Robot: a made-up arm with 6 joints.
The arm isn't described. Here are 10 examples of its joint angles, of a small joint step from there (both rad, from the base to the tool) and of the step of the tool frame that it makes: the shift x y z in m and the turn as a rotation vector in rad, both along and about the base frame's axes.
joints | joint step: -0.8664 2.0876 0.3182 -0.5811 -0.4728 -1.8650 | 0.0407 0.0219 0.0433 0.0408 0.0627 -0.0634
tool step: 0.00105 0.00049 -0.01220 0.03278 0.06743 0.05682
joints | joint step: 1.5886 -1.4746 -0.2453 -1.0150 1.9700 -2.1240 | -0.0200 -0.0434 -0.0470 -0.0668 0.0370 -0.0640
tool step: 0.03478 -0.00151 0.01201 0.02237 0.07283 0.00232
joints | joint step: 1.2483 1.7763 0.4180 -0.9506 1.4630 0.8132 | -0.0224 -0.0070 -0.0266 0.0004 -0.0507 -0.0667
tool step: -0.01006 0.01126 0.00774 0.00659 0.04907 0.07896
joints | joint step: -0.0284 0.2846 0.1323 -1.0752 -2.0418 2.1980 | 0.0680 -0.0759 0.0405 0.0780 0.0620 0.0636
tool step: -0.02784 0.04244 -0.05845 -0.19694 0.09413 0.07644
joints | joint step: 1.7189 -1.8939 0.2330 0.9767 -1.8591 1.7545 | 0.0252 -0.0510 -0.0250 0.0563 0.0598 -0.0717
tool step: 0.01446 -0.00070 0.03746 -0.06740 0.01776 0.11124
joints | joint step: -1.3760 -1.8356 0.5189 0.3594 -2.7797 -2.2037 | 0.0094 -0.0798 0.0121 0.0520 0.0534 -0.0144
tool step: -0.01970 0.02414 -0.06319 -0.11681 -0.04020 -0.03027
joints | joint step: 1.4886 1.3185 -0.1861 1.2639 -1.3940 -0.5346 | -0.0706 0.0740 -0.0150 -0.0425 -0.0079 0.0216
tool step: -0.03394 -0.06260 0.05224 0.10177 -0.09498 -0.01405
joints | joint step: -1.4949 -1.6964 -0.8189 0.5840 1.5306 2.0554 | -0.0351 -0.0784 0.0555 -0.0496 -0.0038 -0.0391
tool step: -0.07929 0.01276 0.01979 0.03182 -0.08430 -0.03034
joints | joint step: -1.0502 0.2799 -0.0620 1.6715 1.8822 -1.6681 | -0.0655 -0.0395 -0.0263 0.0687 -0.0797 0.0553
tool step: 0.00128 0.01210 -0.01581 0.04068 0.03874 0.02550
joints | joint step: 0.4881 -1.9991 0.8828 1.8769 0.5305 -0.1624 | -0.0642 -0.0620 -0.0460 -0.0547 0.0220 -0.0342
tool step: -0.07213 0.02781 0.04010 0.01447 0.12618 0.03724
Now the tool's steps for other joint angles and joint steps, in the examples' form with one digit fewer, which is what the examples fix.
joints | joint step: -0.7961 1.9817 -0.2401 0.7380 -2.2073 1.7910 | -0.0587 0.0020 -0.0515 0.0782 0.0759 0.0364
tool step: -0.0377 0.0349 -0.0340 0.0301 -0.1089 -0.0044
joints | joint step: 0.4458 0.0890 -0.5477 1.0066 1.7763 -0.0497 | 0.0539 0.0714 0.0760 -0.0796 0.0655 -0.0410
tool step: -0.0309 0.0390 -0.0146 -0.0913 -0.0873 0.0144
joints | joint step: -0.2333 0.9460 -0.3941 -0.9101 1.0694 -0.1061 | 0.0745 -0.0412 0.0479 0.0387 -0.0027 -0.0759
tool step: 0.0115 0.0485 -0.0063 -0.1430 0.0271 0.1352
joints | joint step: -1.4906 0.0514 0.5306 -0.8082 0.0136 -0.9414 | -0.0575 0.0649 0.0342 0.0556 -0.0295 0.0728
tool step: 0.0446 -0.0514 0.0294 0.1463 0.1051 0.0619
